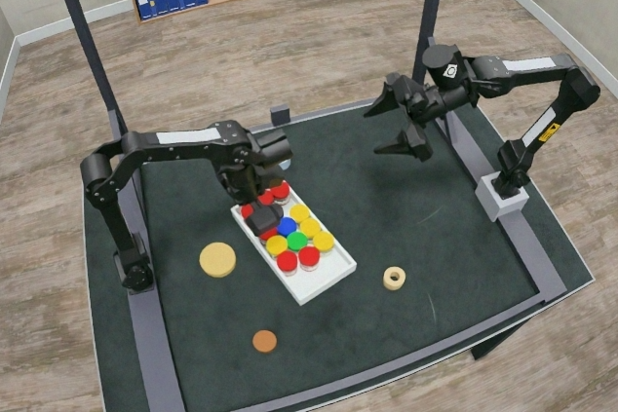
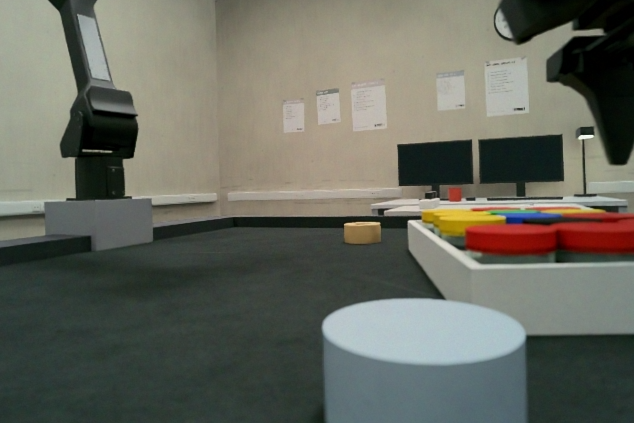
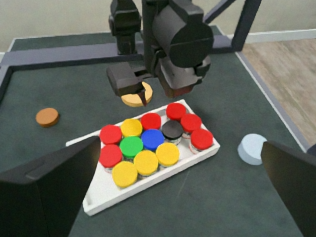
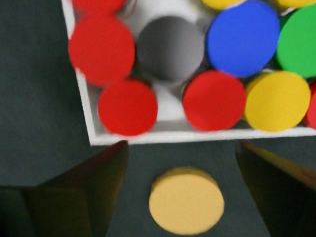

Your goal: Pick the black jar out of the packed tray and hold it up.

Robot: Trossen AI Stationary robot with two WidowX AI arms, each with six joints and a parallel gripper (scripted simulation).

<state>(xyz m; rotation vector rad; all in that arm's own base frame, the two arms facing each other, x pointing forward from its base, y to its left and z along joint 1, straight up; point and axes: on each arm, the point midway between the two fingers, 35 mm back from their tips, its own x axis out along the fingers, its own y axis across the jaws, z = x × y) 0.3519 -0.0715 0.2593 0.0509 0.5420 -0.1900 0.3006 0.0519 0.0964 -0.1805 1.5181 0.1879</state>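
The black jar lies 20 mm behind my right hand, 50 mm to the left of it and 90 mm below it. The rest, counted from my right hand: yellow jar 10 mm behind, 110 mm to the left, 90 mm below; then blue jar 20 mm ahead, 70 mm to the left, 90 mm below; then tan disc 50 mm ahead, 100 mm to the right, 110 mm below.
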